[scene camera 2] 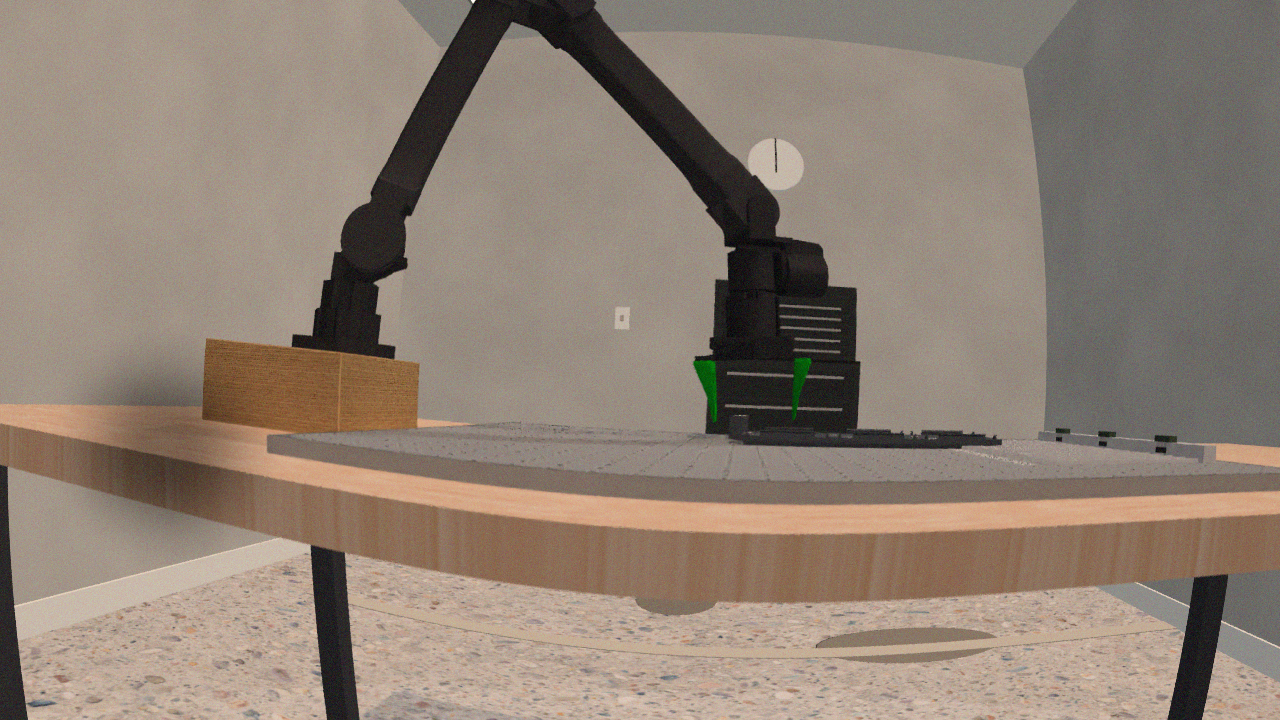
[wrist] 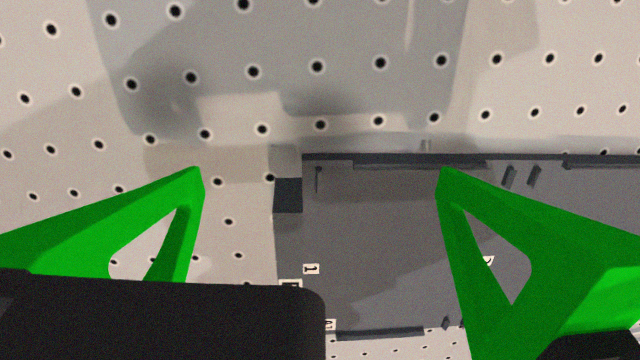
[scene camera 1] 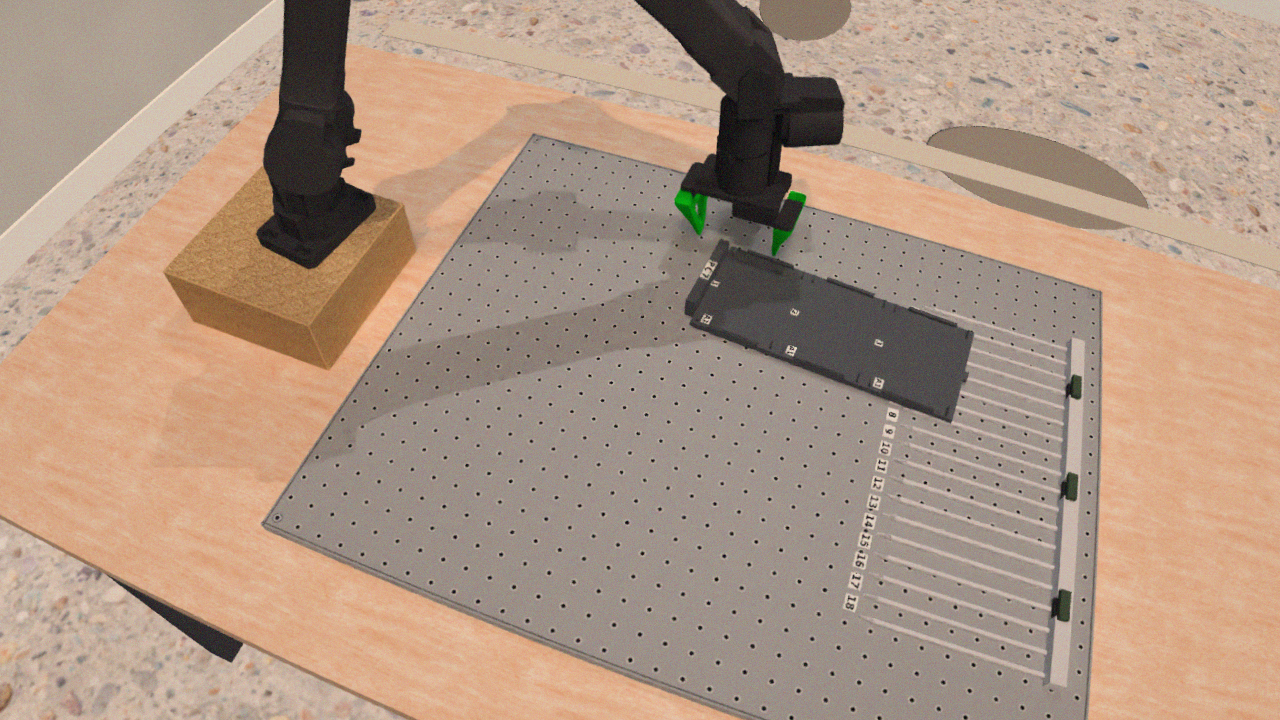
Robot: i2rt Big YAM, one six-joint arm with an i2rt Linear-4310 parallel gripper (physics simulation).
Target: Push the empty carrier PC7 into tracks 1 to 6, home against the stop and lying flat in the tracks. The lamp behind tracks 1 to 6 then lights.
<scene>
I see my gripper and a dark grey carrier PC7.
My gripper also shows in scene camera 2 and in the wrist view.
</scene>
